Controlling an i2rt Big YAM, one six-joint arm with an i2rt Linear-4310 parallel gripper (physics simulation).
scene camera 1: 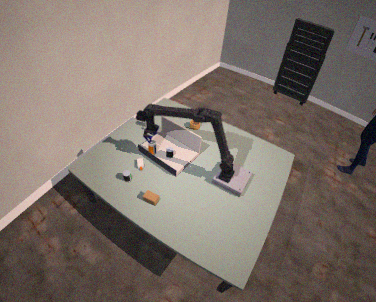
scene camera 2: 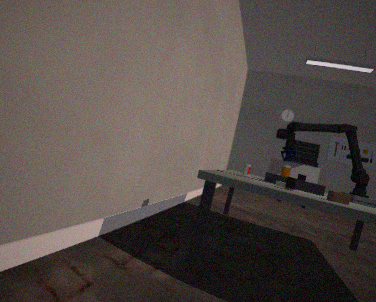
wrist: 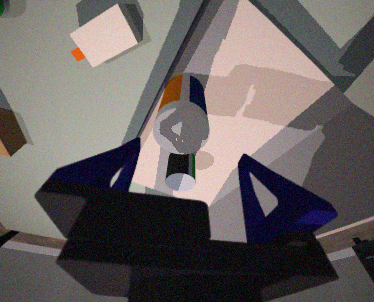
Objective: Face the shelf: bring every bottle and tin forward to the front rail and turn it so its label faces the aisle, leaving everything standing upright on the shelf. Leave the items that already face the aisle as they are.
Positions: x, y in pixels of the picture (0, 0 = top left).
Scene:
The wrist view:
gripper: 192, 151
white bottle with orange cap: 105, 36, on the table
shelf: 264, 97

